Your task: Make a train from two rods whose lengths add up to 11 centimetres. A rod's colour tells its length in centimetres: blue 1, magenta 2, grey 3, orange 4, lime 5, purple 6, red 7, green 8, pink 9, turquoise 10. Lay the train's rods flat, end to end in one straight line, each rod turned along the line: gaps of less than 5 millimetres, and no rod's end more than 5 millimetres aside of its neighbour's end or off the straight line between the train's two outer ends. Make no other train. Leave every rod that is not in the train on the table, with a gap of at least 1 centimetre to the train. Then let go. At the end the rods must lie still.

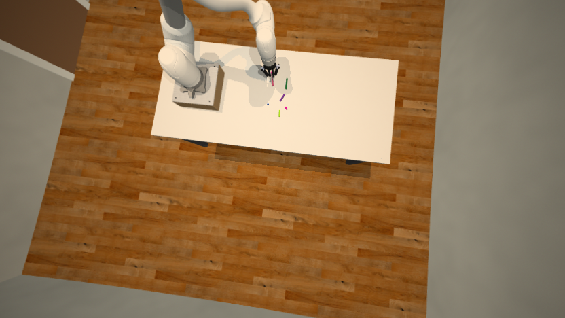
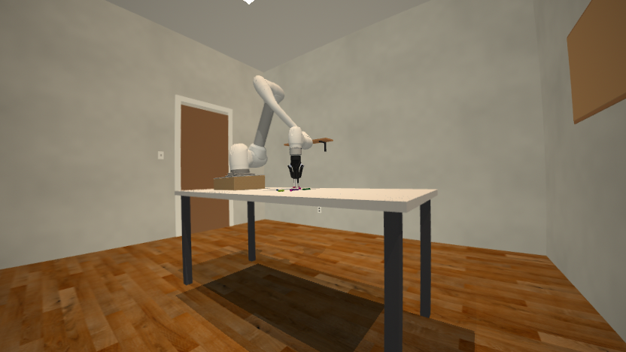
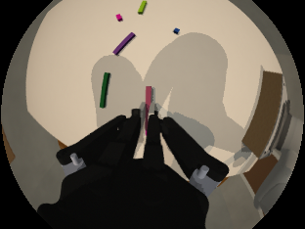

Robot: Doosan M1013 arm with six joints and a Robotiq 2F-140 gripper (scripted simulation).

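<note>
The pink rod is 3 cm below my hand. Round my hand: tiny blue rod 2 cm behind, 18 cm to the right, 4 cm below; purple rod 8 cm ahead, 13 cm to the right, 4 cm below; green rod 11 cm ahead, 2 cm to the right, 4 cm below.
</note>
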